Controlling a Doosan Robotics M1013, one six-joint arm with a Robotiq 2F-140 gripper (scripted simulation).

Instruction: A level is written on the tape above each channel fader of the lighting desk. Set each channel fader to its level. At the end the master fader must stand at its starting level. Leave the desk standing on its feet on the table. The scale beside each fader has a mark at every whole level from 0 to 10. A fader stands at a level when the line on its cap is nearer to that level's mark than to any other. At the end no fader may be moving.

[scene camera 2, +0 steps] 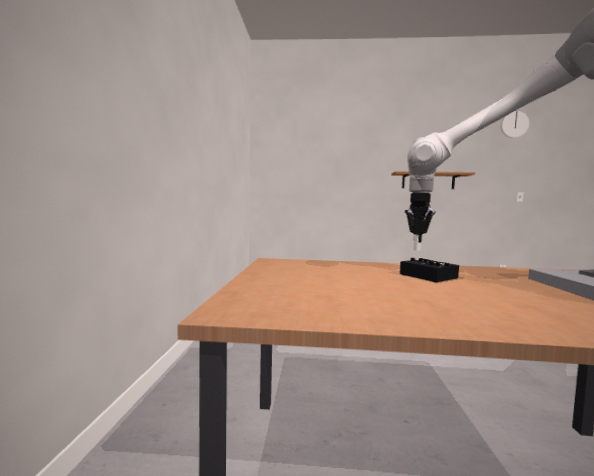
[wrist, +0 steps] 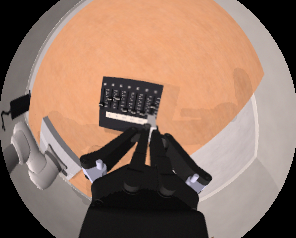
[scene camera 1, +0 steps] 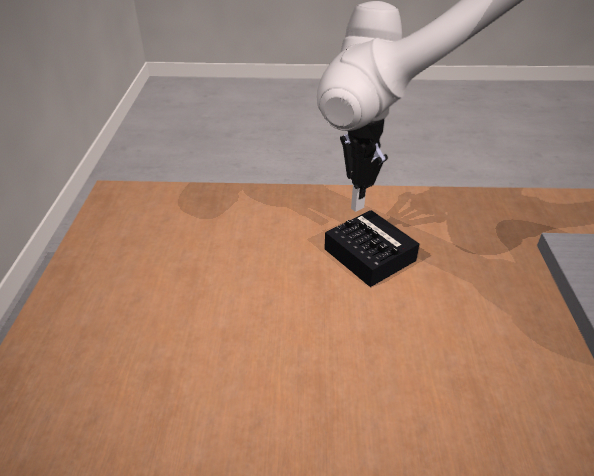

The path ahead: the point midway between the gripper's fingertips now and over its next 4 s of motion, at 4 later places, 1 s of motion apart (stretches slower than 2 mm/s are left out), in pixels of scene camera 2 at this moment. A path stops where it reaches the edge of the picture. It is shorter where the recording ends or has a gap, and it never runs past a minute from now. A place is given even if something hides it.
My gripper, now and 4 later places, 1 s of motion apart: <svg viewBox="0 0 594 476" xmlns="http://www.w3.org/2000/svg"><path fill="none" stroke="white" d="M417 250L417 249L420 250L424 251L428 253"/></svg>
